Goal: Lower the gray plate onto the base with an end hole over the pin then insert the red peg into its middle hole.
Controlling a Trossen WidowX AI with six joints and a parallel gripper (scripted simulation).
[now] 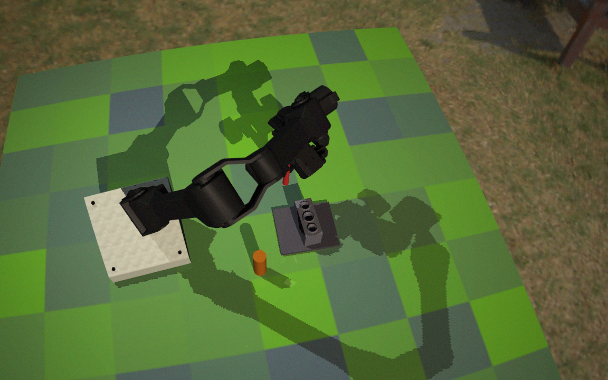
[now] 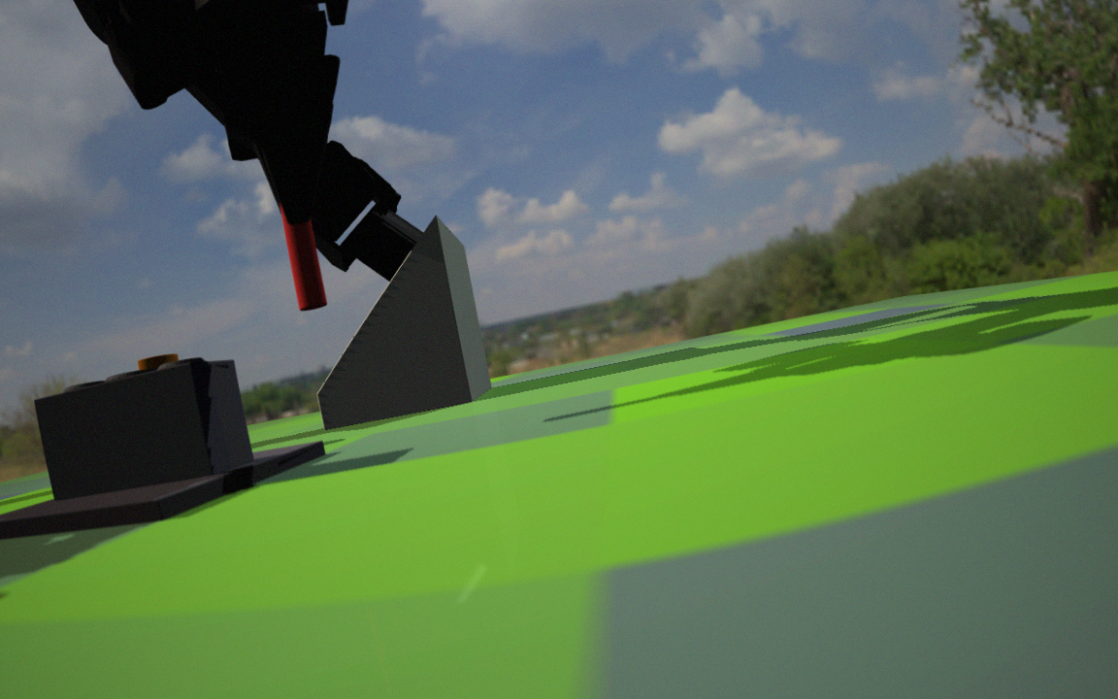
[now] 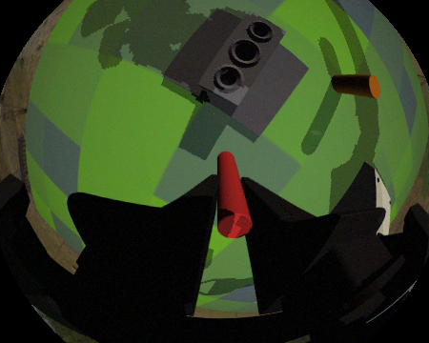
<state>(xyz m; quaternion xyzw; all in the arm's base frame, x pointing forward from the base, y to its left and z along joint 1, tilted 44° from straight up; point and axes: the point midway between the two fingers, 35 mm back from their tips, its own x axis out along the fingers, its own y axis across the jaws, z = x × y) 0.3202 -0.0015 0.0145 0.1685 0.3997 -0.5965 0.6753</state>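
Now: gripper tip 20 mm short of the gray plate, 90 mm to the left of it and 70 mm above it. The rest, counted from my gripper tip: red peg right at my gripper tip; then orange cylinder 110 mm behind, 160 mm to the right, 80 mm below.
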